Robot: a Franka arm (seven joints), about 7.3 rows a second.
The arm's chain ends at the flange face. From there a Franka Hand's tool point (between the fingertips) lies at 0.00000 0.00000 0.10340 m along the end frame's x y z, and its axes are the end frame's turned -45 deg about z.
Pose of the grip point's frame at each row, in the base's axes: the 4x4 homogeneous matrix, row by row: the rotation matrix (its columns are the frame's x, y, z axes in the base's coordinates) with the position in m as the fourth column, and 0 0 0 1 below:
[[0.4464 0.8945 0.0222 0.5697], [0.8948 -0.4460 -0.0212 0.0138], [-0.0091 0.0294 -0.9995 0.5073], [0 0 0 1]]
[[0.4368 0.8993 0.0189 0.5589], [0.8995 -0.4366 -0.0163 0.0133], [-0.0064 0.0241 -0.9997 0.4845], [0 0 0 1]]
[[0.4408 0.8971 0.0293 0.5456], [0.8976 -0.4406 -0.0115 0.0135], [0.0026 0.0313 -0.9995 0.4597], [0 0 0 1]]
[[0.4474 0.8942 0.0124 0.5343], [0.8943 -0.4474 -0.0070 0.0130], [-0.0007 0.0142 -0.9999 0.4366], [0 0 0 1]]
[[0.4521 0.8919 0.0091 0.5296], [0.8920 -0.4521 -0.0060 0.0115], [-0.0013 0.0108 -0.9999 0.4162], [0 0 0 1]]
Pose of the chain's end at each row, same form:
[[0.9482 0.3169 0.0222 0.5674], [0.3173 -0.9481 -0.0212 0.0160], [0.0144 0.0272 -0.9995 0.6106], [0 0 0 1]]
[[0.9448 0.3270 0.0189 0.5569], [0.3273 -0.9448 -0.0163 0.0150], [0.0125 0.0216 -0.9997 0.5879], [0 0 0 1]]
[[0.9460 0.3227 0.0293 0.5426], [0.3231 -0.9463 -0.0115 0.0147], [0.0240 0.0203 -0.9995 0.5630], [0 0 0 1]]
[[0.9487 0.3159 0.0124 0.5330], [0.3160 -0.9487 -0.0070 0.0137], [0.0095 0.0105 -0.9999 0.5400], [0 0 0 1]]
[[0.9504 0.3110 0.0091 0.5287], [0.3111 -0.9504 -0.0060 0.0121], [0.0067 0.0086 -0.9999 0.5196], [0 0 0 1]]

